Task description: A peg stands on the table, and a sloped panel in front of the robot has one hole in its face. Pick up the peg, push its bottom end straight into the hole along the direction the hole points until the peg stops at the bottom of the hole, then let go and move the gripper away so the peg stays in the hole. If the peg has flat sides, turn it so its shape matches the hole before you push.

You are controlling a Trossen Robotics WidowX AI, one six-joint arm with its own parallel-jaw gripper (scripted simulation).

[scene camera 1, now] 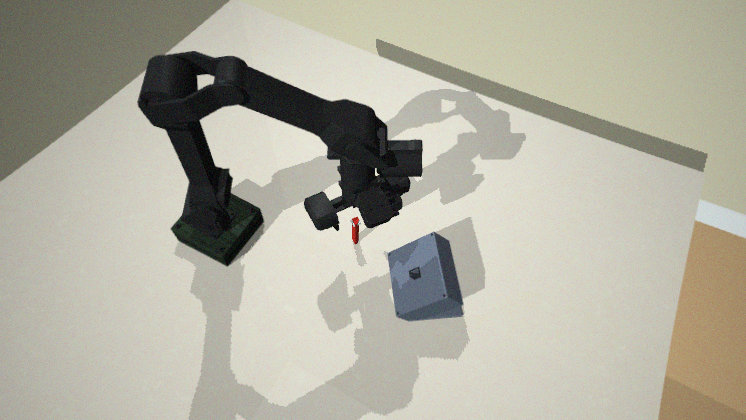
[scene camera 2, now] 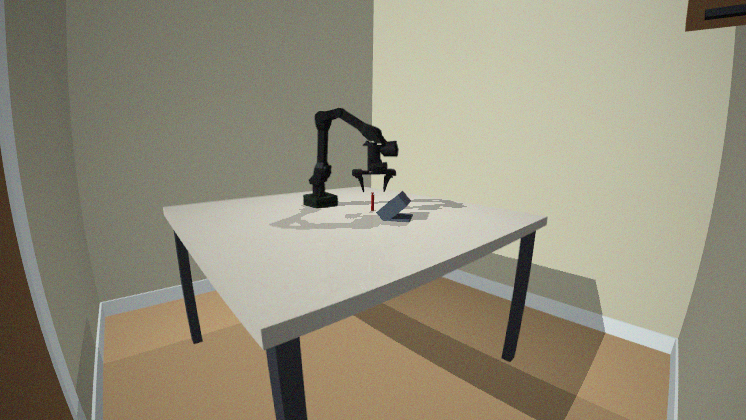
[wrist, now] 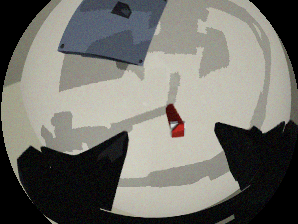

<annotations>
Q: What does the gripper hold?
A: Nothing.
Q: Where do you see a sloped panel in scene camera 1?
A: At 418, 299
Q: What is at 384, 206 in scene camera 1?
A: The gripper.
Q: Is the gripper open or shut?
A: Open.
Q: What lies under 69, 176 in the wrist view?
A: The gripper.
</annotations>
